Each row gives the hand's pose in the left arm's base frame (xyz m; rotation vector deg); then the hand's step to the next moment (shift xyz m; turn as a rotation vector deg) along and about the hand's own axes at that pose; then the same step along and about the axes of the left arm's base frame.
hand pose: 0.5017 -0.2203 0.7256 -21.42 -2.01 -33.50
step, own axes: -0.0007 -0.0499 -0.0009 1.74 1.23 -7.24
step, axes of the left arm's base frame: -0.0278 -0.0383 0.0158 1.60 -2.55 -6.92
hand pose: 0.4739 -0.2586 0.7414 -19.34 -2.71 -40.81
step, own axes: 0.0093 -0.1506 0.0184 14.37 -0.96 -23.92
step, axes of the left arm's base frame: -0.0892 -0.1062 0.0621 8.56 -17.42 -20.07
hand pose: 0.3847 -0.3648 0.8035 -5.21 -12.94 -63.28
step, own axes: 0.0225 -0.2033 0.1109 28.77 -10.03 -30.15
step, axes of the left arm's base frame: -0.1869 -0.0904 0.1051 7.49 -35.23 -23.25
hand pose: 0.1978 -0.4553 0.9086 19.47 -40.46 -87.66
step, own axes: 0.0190 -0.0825 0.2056 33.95 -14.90 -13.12
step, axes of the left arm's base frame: -0.1919 0.0238 0.1097 -7.24 -36.68 -12.22
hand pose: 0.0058 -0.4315 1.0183 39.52 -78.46 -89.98
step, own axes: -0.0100 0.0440 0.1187 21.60 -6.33 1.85
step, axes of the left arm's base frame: -0.0862 0.0640 0.0678 -12.55 -18.62 -2.43
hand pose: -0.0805 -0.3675 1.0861 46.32 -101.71 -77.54
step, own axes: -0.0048 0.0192 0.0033 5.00 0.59 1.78
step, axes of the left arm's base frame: -0.0011 0.0103 0.0172 -4.14 -3.14 1.21
